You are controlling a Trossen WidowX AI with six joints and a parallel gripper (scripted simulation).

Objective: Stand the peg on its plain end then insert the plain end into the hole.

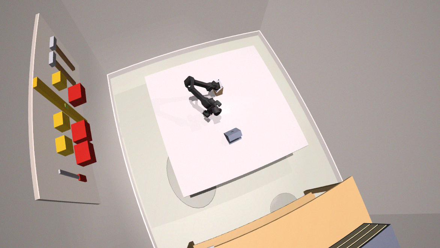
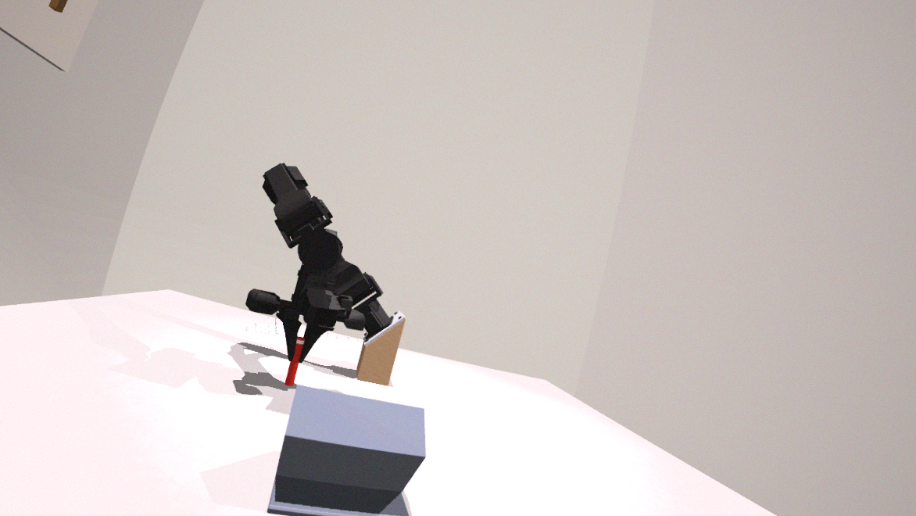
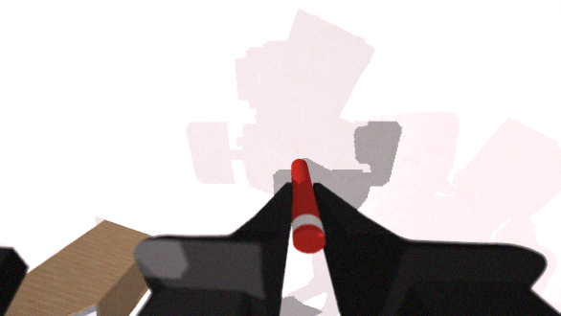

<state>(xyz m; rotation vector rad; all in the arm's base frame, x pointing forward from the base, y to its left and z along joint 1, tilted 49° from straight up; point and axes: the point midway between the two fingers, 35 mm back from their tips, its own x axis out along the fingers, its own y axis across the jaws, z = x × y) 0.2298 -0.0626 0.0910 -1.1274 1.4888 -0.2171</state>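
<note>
Right now the sloped panel is 250 mm ahead of my gripper tip, 130 mm to the left of it and 10 mm below it. Round my gripper tip: peg 20 mm above.
</note>
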